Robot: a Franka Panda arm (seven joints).
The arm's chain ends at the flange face. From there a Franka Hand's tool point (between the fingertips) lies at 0.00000 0.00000 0.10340 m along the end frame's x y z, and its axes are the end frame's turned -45 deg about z.
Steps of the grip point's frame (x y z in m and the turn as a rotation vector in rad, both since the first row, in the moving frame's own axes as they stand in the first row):
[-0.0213 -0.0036 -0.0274 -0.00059 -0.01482 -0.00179]
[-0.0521 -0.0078 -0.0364 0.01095 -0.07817 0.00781]
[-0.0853 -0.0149 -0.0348 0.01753 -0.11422 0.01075]
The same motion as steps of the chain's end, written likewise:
[-0.0166 0.0114 -0.0274 -0.01090 -0.01006 -0.00179]
[-0.0358 0.0264 -0.0361 -0.04753 -0.06302 0.00781]
[-0.0612 0.0428 -0.0341 -0.06837 -0.09316 0.01075]

